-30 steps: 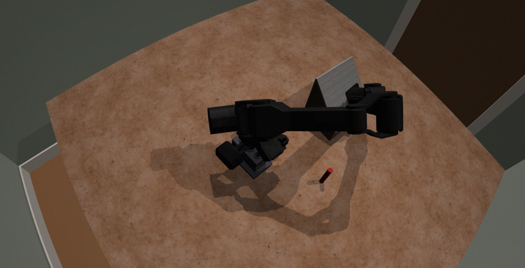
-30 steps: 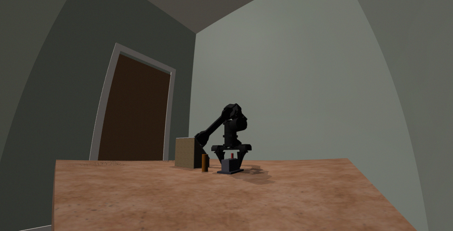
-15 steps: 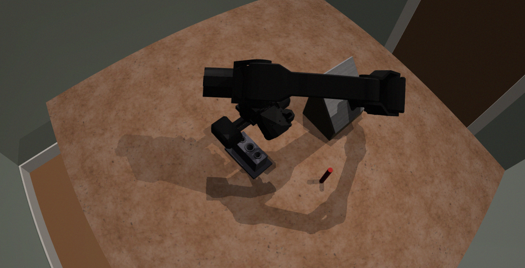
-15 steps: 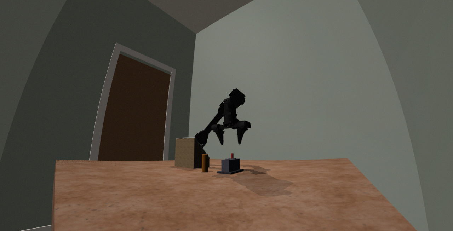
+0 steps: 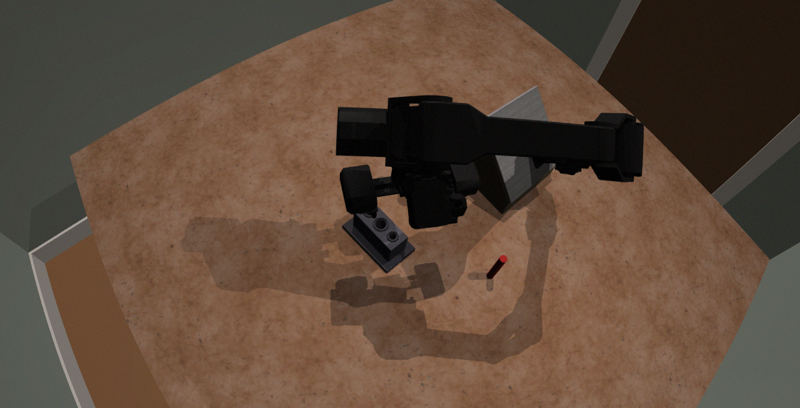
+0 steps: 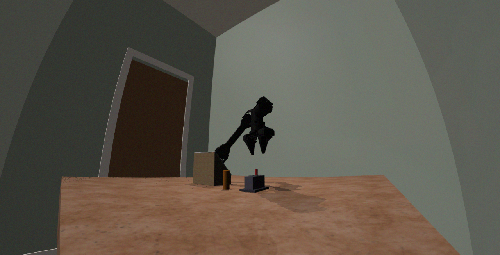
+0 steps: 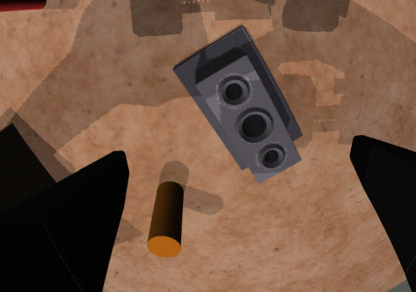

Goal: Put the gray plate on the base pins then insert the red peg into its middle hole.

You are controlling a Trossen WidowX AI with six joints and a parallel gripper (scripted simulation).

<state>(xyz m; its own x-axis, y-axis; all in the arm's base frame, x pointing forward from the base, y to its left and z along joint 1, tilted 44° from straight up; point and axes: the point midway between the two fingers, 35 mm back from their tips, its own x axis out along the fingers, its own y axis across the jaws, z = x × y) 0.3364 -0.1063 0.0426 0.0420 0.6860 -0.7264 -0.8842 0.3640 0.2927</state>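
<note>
Now: the red peg 100 mm behind my gripper tip, 150 mm to the left of it and 110 mm below it. From my gripper tip the other things lie so: dark base (10 mm ahead, 40 mm to the right, 140 mm below); then orange cylinder (110 mm behind, 80 mm to the right, 110 mm below); then gray plate (10 mm ahead, 40 mm to the right, 100 mm below).
</note>
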